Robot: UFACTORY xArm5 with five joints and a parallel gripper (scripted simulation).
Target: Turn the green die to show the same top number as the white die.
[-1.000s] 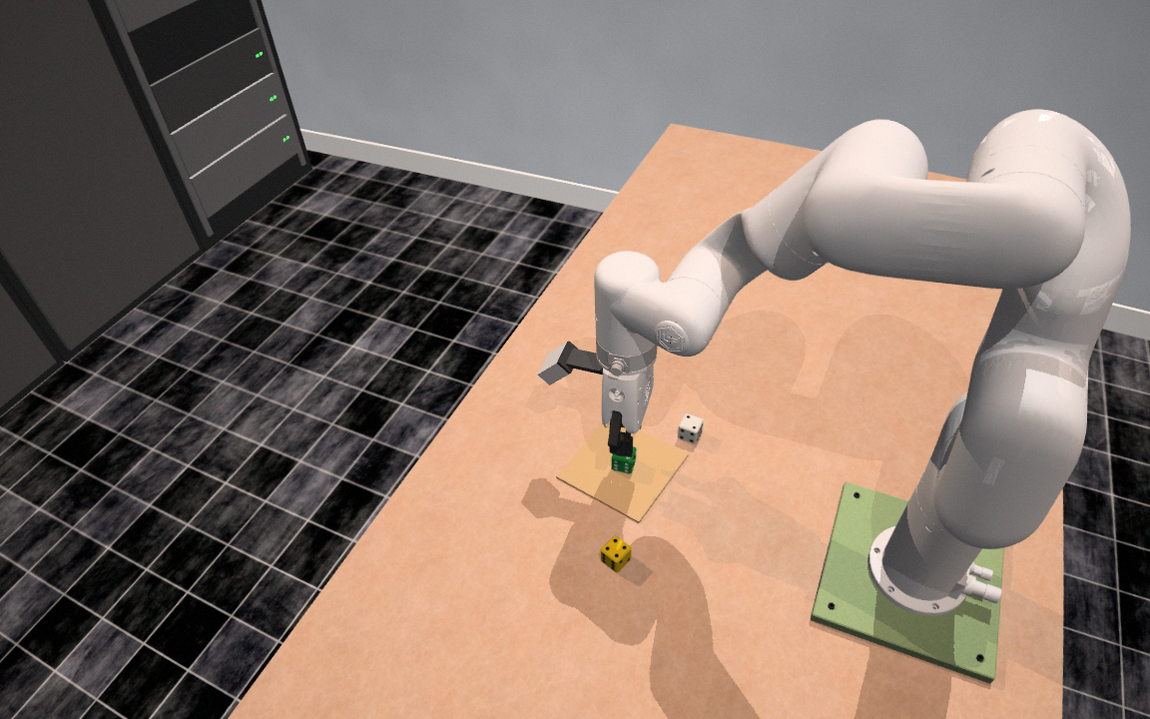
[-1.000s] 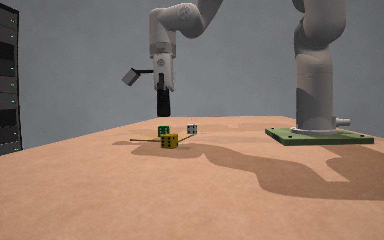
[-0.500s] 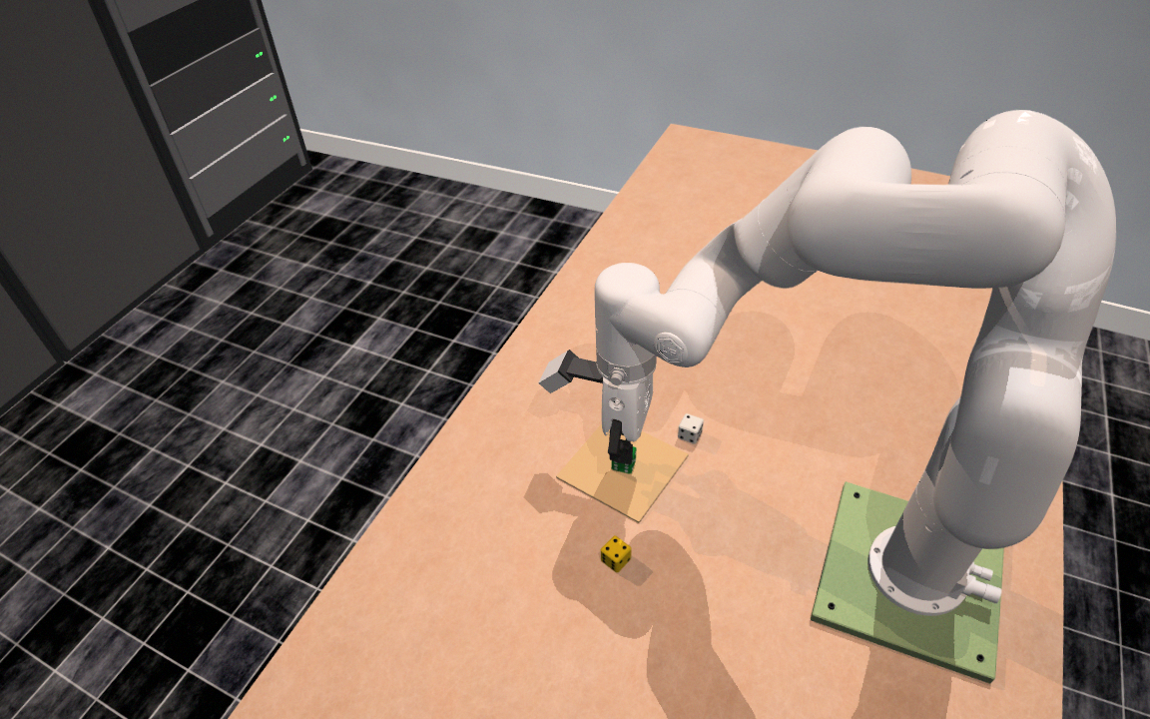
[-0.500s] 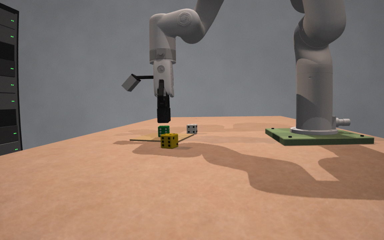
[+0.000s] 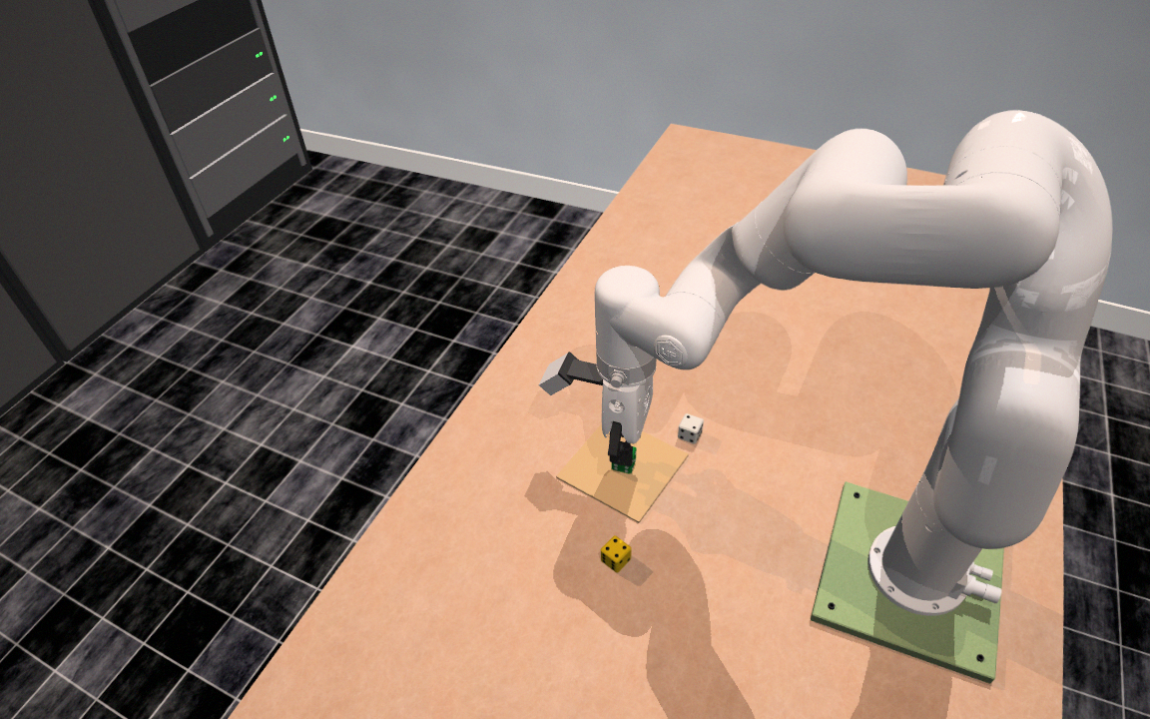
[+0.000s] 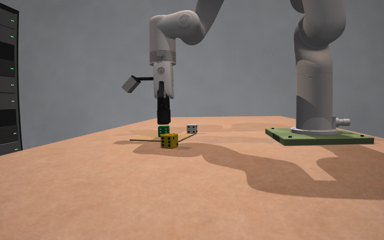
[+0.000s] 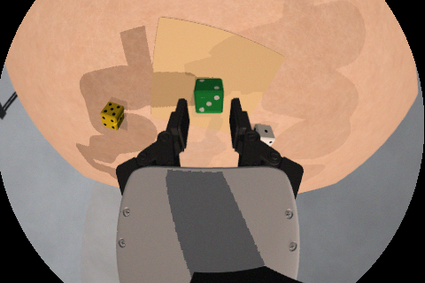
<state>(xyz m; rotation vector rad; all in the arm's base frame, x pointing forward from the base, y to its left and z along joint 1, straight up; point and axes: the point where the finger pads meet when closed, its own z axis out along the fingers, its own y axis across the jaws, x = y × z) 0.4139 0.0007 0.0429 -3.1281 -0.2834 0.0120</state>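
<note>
My hand is 4 cm above the green die. Round my hand: tan mat 6 cm below; then white die 6 cm behind, 10 cm to the right, 4 cm below; then yellow die 5 cm behind, 14 cm to the left, 4 cm below.
</note>
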